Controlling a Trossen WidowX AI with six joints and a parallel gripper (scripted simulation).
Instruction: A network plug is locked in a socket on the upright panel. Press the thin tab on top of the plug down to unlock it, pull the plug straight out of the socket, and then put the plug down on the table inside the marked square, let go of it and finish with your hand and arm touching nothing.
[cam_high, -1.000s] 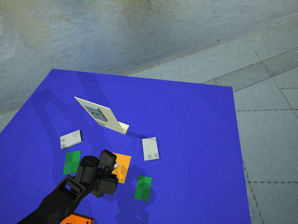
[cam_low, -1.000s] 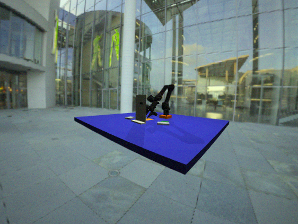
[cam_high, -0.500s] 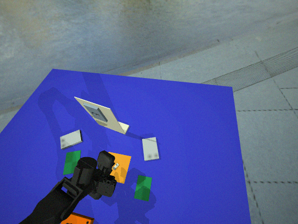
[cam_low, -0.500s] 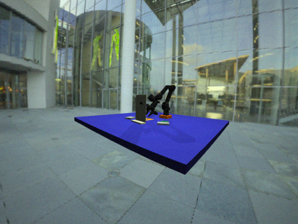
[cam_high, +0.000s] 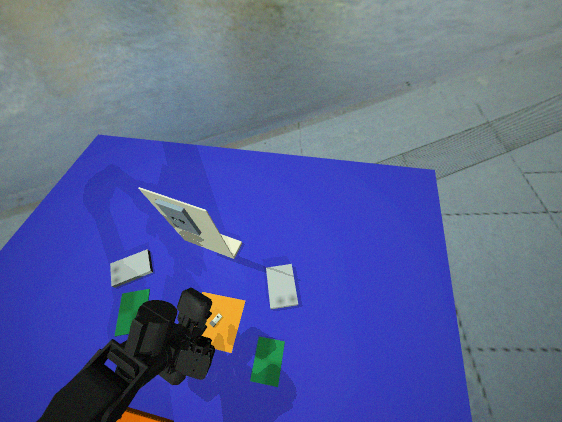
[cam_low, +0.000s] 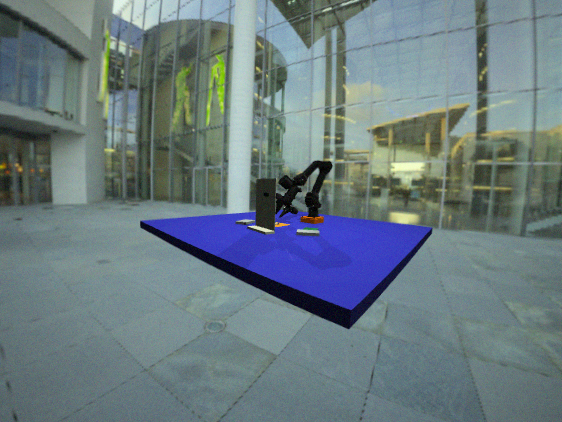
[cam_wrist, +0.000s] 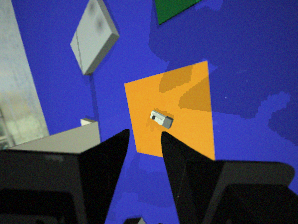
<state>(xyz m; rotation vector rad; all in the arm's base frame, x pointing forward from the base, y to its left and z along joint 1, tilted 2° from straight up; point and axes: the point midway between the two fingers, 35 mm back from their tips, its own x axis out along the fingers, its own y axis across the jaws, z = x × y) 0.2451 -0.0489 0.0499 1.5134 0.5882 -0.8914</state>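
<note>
The network plug is 1 cm ahead of my gripper tip and 4 cm below it. From my gripper tip the other things lie so: orange marked square (1 cm ahead, 5 cm below); beige upright panel (18 cm ahead, 11 cm to the left, 6 cm above).
</note>
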